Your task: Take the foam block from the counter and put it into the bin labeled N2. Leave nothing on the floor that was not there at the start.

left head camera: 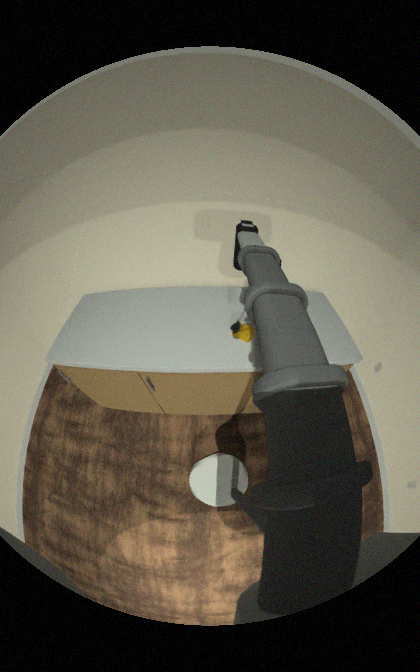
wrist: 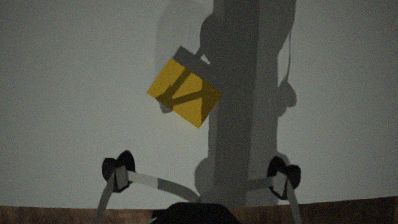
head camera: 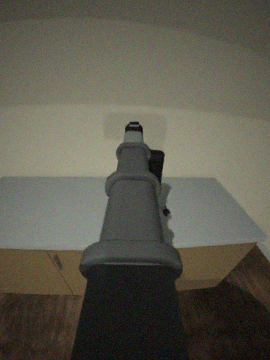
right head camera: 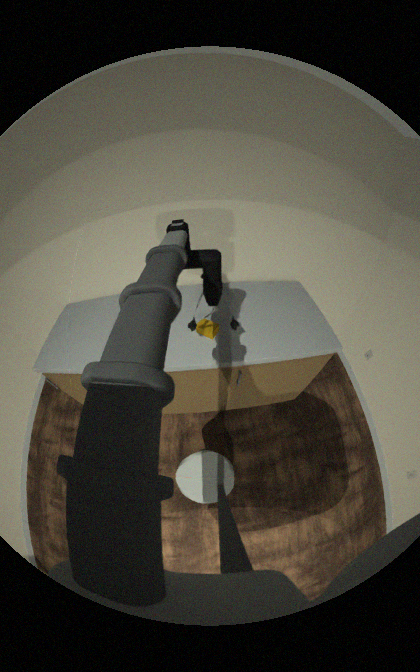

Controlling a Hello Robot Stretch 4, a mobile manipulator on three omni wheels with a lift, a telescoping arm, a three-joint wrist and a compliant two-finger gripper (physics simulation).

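Places are measured from the robot's base along level axes (x ahead, y left, z up), in metres.
Pixels of known places: gripper, between the fingertips: [wrist: 201,168].
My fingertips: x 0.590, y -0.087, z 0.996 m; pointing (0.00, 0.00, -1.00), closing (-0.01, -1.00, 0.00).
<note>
Behind a point stands the place of what it marks.
The yellow foam block [left head camera: 245,333] [right head camera: 207,328] [wrist: 187,92] @[x 0.680, y -0.065, z 0.928 m] lies on the pale counter [head camera: 50,210] @[x 0.698, y 0.481, z 0.883 m] [left head camera: 150,330] [right head camera: 285,320] [wrist: 75,100] @[x 0.670, y 0.127, z 0.883 m], turned at an angle. My gripper [right head camera: 213,324] [wrist: 201,168] @[x 0.590, y -0.087, z 0.996 m] is open and empty over the counter. In the wrist view its fingertips stand wide apart, below the block in the picture, and the block lies a little left of midway between them. In the left head view the arm hides part of the block and one fingertip. In the head camera view the arm hides the block. No bin labeled N2 shows.
The telescoping arm [head camera: 134,210] @[x 0.212, y -0.001, z 1.408 m] [left head camera: 287,330] [right head camera: 136,330] reaches across the counter. Wooden cabinet doors [left head camera: 200,392] [right head camera: 280,382] stand below the counter, with a wall behind. A round white disc [left head camera: 204,477] [right head camera: 190,477] shows low down in front of the cabinet, over the dark wooden floor [left head camera: 100,475].
</note>
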